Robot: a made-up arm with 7 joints.
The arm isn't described. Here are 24 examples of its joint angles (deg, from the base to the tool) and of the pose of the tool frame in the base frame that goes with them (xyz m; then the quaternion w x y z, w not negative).
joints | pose
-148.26 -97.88 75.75 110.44 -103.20 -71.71 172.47 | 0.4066 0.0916 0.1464 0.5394 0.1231 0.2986 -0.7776
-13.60 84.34 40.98 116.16 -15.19 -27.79 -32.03 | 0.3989 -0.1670 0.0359 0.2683 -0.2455 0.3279 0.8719
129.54 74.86 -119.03 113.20 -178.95 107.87 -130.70 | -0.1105 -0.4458 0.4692 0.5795 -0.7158 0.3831 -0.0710
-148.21 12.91 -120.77 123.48 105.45 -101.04 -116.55 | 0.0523 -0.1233 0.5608 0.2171 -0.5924 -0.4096 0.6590
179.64 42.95 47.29 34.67 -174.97 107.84 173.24 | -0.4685 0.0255 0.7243 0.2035 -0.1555 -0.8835 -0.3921
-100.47 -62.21 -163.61 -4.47 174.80 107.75 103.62 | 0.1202 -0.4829 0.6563 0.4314 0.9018 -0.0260 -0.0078
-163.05 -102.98 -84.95 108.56 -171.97 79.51 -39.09 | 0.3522 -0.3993 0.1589 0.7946 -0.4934 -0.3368 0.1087
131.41 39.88 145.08 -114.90 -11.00 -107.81 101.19 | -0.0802 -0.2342 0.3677 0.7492 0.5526 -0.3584 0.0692
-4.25 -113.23 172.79 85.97 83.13 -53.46 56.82 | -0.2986 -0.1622 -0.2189 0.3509 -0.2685 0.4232 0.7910
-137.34 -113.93 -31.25 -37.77 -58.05 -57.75 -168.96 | 0.5370 -0.1987 -0.1535 0.5541 -0.0124 -0.6116 0.5646
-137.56 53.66 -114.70 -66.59 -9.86 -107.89 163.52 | -0.1540 0.4317 0.3855 0.4629 0.1187 -0.3463 -0.8073
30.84 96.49 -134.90 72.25 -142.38 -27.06 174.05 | 0.5838 -0.0368 0.4041 0.0229 -0.3930 -0.7667 0.5072
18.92 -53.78 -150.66 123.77 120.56 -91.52 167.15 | -0.3005 0.0878 0.2347 0.4496 -0.3396 -0.4485 -0.6938
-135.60 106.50 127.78 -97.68 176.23 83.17 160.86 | -0.2953 0.0241 0.0370 0.0703 -0.6356 0.5165 0.5695
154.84 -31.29 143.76 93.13 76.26 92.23 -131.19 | 0.3710 0.2289 0.4388 0.3658 -0.4879 0.1530 0.7776
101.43 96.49 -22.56 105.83 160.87 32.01 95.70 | 0.0223 -0.3677 -0.1364 0.9647 -0.0678 -0.1058 -0.2314
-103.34 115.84 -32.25 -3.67 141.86 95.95 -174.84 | -0.0020 0.6310 0.0009 0.2350 -0.6485 -0.5099 0.5140
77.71 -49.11 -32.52 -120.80 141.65 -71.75 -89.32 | -0.2109 0.4240 0.2730 0.1819 0.1595 -0.5518 0.7981
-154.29 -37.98 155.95 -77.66 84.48 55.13 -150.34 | 0.0230 -0.2478 0.7908 0.2561 -0.6147 -0.5005 -0.5532
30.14 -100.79 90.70 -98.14 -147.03 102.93 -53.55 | -0.1718 0.3180 0.2449 0.1263 -0.7030 0.5805 0.3909
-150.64 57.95 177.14 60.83 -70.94 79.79 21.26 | -0.2126 0.2678 0.7347 0.3415 0.7331 0.1522 -0.5681
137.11 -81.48 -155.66 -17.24 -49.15 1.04 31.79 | 0.5247 0.5543 0.4612 0.2769 0.7800 0.2969 -0.4762
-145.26 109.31 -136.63 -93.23 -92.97 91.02 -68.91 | -0.1447 0.4182 0.0144 0.3893 0.7574 -0.5151 0.0968
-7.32 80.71 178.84 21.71 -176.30 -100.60 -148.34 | 0.5516 0.0718 0.5329 0.3419 0.2046 0.9120 0.0978
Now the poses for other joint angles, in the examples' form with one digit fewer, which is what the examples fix.
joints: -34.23 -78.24 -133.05 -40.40 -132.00 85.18 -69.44
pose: -0.317 -0.500 0.456 0.768 -0.459 -0.418 0.158
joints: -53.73 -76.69 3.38 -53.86 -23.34 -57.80 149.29
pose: -0.316 -0.508 0.067 0.986 -0.055 -0.140 0.070
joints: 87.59 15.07 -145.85 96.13 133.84 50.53 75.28
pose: 0.232 0.110 0.752 0.488 0.050 -0.869 0.066
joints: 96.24 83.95 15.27 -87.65 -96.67 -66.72 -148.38
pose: -0.098 -0.414 0.606 0.420 0.242 0.869 0.101
